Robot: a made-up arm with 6 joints.
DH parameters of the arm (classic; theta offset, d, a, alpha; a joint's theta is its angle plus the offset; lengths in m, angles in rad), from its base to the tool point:
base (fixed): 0.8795 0 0.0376 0
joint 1: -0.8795 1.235 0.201 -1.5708
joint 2: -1.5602 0 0.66 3.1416
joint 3: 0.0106 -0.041 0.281 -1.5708
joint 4: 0 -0.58 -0.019 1.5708
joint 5: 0 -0.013 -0.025 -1.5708
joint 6: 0 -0.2 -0.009 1.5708
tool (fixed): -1.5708 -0.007 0 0
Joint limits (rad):
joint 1: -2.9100..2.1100
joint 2: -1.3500..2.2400
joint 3: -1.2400..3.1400
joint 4: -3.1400..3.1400
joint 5: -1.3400..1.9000
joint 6: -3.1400..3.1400
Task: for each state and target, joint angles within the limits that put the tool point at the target. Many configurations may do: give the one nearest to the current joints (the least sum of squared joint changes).
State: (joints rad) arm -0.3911 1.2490 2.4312 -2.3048 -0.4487 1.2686
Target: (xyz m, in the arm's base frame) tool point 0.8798 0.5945 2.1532
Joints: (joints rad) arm 0.4305 1.3953 2.2972 -2.2113 -0.5269 1.2712
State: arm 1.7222 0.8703 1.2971 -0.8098 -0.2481 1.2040
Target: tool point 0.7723 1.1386 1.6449
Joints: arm 0.8758 0.6993 0.3984 -0.4966 -0.7923 1.2050
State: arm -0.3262 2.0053 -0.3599 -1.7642 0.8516 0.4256
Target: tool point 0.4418 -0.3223 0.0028
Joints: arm -0.7447 2.2400 0.1030 -1.6670 0.3438 0.3676
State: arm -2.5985 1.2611 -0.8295 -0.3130 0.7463 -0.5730
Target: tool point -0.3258 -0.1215 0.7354
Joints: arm -2.9062 1.2597 -1.2400 -0.2442 0.2222 -0.5405
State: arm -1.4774 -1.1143 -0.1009 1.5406 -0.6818 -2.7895
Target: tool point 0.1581 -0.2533 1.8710
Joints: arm -0.8917 -1.1516 -0.9857 1.3062 -0.4617 -2.7659
